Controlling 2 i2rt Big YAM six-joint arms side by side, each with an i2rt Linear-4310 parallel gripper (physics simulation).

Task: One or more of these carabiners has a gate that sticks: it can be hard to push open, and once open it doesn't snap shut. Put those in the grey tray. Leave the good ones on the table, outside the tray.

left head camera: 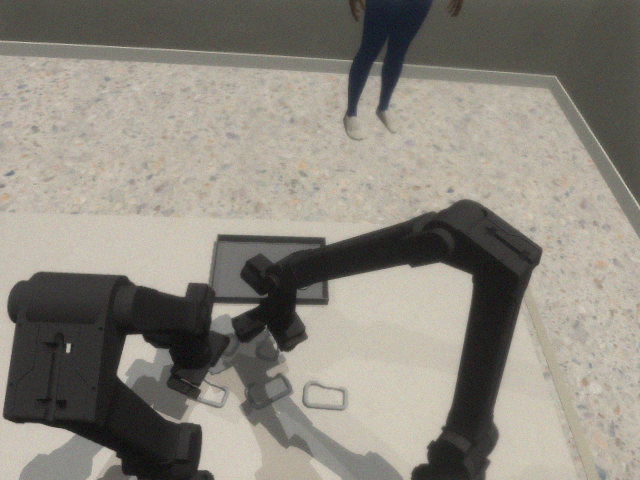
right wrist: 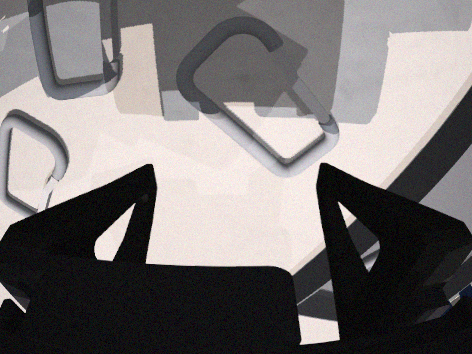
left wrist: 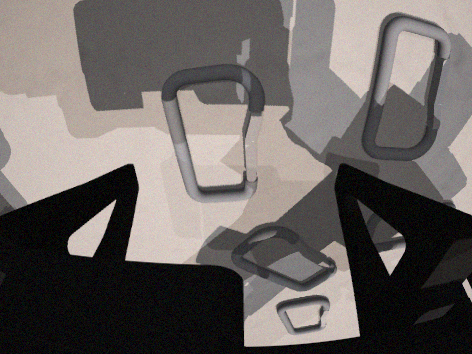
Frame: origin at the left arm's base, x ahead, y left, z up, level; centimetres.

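Where they show: left gripper, fingertip midpoint: (left head camera: 204, 376) (left wrist: 236, 174); right gripper, fingertip midpoint: (left head camera: 281, 337) (right wrist: 235, 174).
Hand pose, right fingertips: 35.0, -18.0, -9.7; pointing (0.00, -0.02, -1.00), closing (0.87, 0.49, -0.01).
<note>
Things, the pixels of their top centre, and the offset from my right fingertips, as dx, dy, dz. "spot": a spot on its surface instead.
- tapered carabiner, top centre: (left wrist: 218, 145) (left head camera: 207, 389) -11.3, +16.1, -3.2
- large carabiner, surface spot: (right wrist: 187, 75) spot: -3.8, +2.0, -3.3
- grey tray, top centre: (left head camera: 270, 265) +21.4, +3.1, -1.1
My left gripper (left head camera: 201, 364) (left wrist: 236, 174) is open and empty, low over the table. A carabiner (left head camera: 225, 395) lies partly hidden beside it. In the left wrist view, a tapered carabiner (left wrist: 180, 145) lies ahead of the fingertips, another (left wrist: 386, 75) at upper right, and two more (left wrist: 305, 286) (left wrist: 302, 301) lower down. My right gripper (left head camera: 268, 335) (right wrist: 235, 174) is open and empty. In the right wrist view, a large carabiner (right wrist: 187, 75) lies ahead of its fingertips, others (right wrist: 44, 55) (right wrist: 61, 150) at left. The grey tray (left head camera: 271, 239) (right wrist: 435, 155) stands behind the right gripper.
Two more carabiners (left head camera: 288, 385) (left head camera: 345, 397) lie on the table in the front of the head view. My right arm crosses over the tray and hides part of its inside. The two grippers are close together, and shadows cover the table around them. A person stands beyond the table.
</note>
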